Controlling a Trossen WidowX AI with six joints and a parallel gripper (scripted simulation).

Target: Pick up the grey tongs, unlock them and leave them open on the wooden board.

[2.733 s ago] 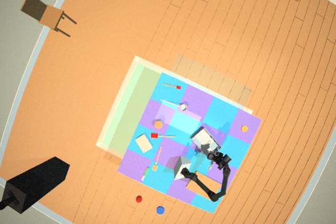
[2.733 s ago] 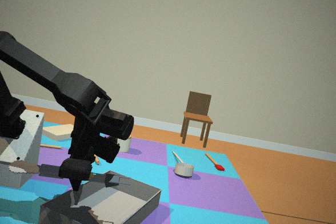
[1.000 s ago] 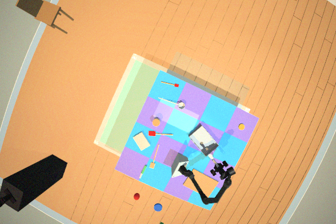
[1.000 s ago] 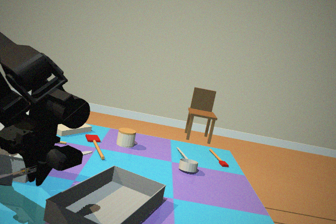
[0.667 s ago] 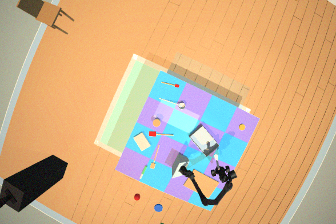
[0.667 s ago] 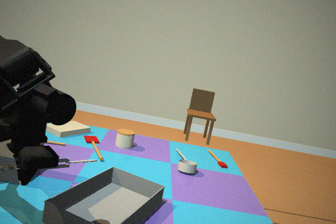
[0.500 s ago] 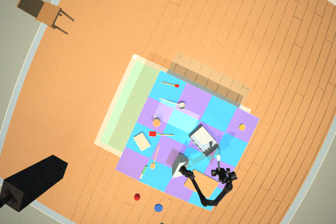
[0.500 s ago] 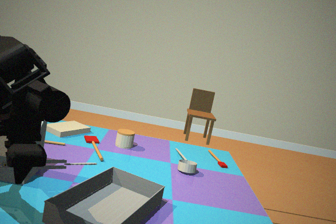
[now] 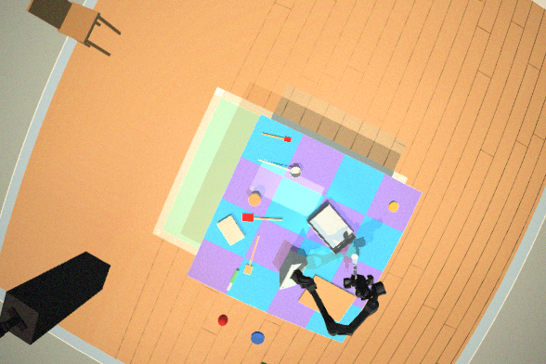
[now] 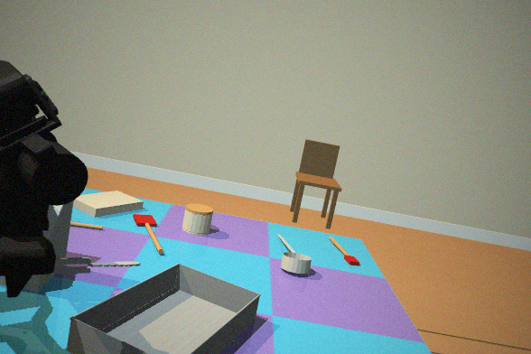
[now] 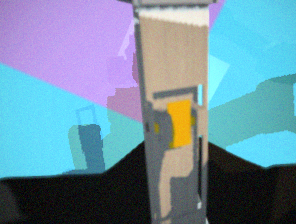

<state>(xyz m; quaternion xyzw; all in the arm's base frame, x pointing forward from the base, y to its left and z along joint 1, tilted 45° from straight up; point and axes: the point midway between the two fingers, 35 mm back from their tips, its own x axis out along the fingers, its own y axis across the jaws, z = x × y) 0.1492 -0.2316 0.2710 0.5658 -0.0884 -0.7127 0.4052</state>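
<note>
The yellow lock piece lies 2 cm behind my gripper tip, 1 cm to the right of it and 4 cm above it. From my gripper tip the other things lie so: lidded canister (16 cm ahead, 79 cm to the left, 11 cm below); then wooden board (31 cm behind, 14 cm below); then roasting tin (19 cm ahead, 22 cm to the left, 12 cm below).
</note>
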